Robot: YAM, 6 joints.
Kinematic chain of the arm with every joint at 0, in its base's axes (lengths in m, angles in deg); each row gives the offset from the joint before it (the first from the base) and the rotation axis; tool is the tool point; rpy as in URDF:
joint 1: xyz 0 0 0.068 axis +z
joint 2: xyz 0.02 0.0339 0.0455 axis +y
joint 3: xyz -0.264 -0.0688 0 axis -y
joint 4: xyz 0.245 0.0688 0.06 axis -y
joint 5: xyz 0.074 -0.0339 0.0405 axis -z
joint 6: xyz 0.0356 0 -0.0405 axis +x
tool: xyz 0 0 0 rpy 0 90 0
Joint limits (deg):
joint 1: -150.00..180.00
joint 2: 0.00..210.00
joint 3: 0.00..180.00
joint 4: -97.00..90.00
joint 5: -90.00..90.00
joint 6: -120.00..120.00
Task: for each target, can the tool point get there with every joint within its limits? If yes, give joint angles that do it. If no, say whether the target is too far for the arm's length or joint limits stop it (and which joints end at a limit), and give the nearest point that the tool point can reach.
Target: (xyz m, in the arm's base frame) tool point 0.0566 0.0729 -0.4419
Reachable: no: joint limits stop it (at a limit: joint 2) | nearest point 0.0756 0.0974 -0.3579 | short by 0.090 m
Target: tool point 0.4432 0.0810 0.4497
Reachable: yes | joints 8.20 108.65 105.83 24.09 -28.36 -18.35
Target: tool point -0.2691 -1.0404 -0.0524
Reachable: no: too far | nearest point -0.1598 -0.6179 0.0162 | short by 0.442 m
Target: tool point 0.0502 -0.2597 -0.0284
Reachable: yes | joints -73.84 130.66 33.99 30.34 42.43 -50.11
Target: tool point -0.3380 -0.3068 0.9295
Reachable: no: too far | nearest point -0.2334 -0.2118 0.6654 | short by 0.300 m
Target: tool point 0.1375 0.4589 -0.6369
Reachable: no: too far | nearest point 0.1076 0.3592 -0.3576 | short by 0.298 m
